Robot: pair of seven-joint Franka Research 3 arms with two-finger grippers.
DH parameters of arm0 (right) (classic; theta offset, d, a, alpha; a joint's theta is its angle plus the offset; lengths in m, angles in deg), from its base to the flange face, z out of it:
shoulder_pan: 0 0.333 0 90
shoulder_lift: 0 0 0 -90
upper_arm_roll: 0 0.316 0.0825 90
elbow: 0 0 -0.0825 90
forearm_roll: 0 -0.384 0 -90
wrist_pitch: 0 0 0.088 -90
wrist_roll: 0 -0.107 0 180
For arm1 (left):
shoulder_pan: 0 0.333 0 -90
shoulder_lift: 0 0 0 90
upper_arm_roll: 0 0.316 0.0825 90
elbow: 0 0 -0.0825 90
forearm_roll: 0 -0.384 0 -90
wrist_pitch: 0 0 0.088 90
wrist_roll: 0 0.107 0 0
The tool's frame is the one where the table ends.
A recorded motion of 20 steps. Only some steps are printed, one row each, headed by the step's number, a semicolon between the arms.
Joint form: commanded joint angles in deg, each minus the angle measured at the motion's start. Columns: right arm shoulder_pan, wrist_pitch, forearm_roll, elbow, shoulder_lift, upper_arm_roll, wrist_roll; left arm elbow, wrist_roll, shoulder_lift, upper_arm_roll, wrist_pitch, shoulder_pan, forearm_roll.
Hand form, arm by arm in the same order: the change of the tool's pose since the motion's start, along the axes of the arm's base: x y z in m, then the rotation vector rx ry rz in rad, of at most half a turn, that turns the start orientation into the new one. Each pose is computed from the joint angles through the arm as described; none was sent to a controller.
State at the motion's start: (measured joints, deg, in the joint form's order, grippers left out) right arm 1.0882 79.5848 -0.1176 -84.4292 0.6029 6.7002 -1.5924; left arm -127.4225 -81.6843 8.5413 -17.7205 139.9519 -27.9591 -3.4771
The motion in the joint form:
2: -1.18 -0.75 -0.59 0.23 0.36 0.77 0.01; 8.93 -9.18 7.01 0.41 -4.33 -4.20 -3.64
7: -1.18 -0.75 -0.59 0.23 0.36 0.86 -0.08; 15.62 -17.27 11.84 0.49 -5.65 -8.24 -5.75
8: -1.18 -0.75 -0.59 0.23 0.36 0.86 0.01; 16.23 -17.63 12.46 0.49 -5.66 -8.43 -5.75
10: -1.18 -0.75 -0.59 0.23 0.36 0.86 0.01; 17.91 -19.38 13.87 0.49 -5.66 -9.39 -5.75
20: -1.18 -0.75 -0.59 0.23 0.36 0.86 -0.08; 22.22 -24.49 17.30 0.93 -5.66 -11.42 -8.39
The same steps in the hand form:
2: -0.0032 -0.0027 0.0041 0.0088 0.0041 -0.0057; 0.0019 -0.0510 -0.0077 0.0292 0.0190 0.0593
7: -0.0034 -0.0018 0.0041 0.0087 0.0041 -0.0057; -0.0071 -0.0984 -0.0085 0.0153 0.0110 0.1174
8: -0.0034 -0.0018 0.0041 0.0088 0.0041 -0.0042; -0.0067 -0.1016 -0.0104 0.0133 0.0138 0.1215
10: -0.0034 -0.0018 0.0041 0.0088 0.0041 -0.0042; -0.0093 -0.1136 -0.0125 0.0037 0.0180 0.1383
20: -0.0034 -0.0018 0.0041 0.0087 0.0041 -0.0057; -0.0089 -0.1379 -0.0170 -0.0061 -0.0060 0.1780

